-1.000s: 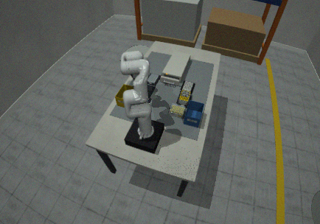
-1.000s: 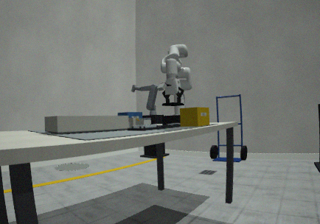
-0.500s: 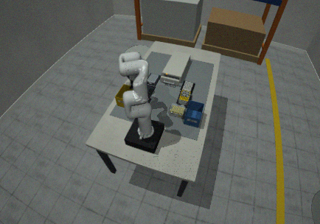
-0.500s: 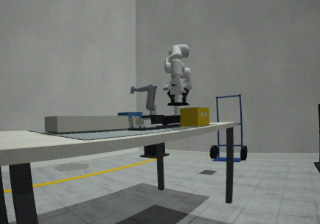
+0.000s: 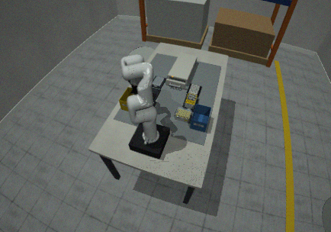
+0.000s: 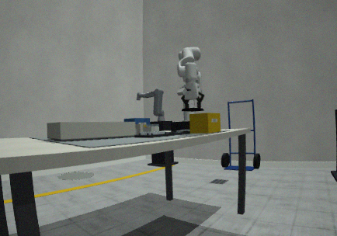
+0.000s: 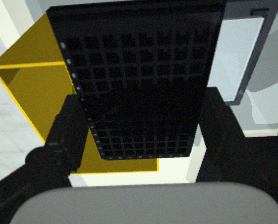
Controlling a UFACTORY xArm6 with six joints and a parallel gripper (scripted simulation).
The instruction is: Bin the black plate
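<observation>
Now: hand 120 mm above the yellow waste bin W1, 60 mm past it and 50 mm to the right of it. From my hand the other things lie so: black plate: 10 mm below; then white plate: 140 mm below, 100 mm to the right, 60 mm behind; then label N3: 150 mm below, 80 mm to the right, 30 mm ahead.
</observation>
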